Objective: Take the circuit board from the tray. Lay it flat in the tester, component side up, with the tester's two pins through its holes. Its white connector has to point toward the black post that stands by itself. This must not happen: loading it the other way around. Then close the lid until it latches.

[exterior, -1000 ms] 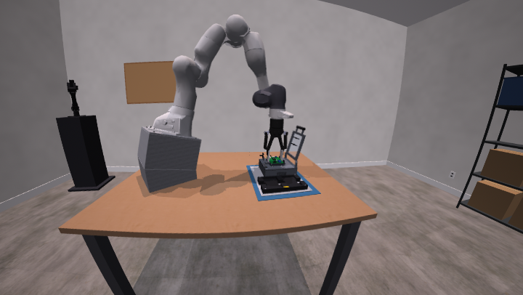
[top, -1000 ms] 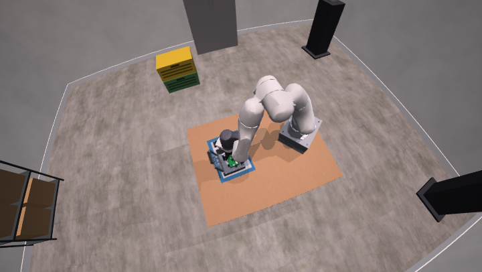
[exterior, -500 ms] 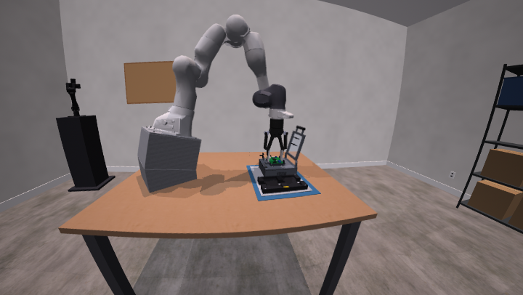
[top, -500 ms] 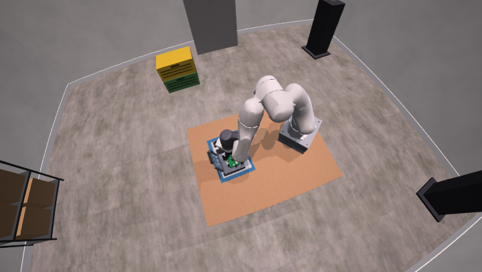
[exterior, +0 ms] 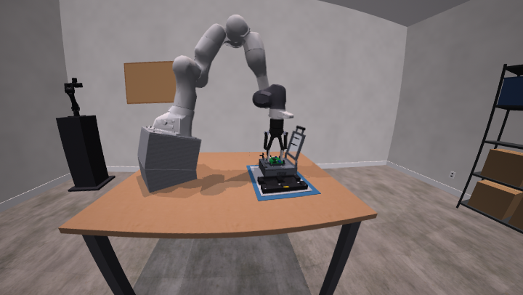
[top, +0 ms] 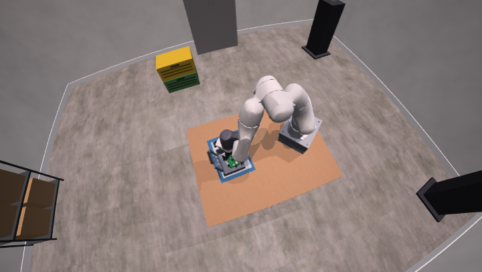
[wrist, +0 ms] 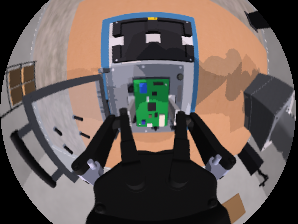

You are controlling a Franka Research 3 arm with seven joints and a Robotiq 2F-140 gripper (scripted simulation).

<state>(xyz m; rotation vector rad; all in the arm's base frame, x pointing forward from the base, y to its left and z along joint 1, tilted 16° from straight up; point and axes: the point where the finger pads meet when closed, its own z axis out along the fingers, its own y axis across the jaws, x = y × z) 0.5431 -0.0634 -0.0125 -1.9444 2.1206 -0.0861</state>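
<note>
Right now the green circuit board is 20 mm below my hand. From my hand the other things lie so: tester lid: 120 mm ahead, 10 mm to the right, 80 mm above.
</note>
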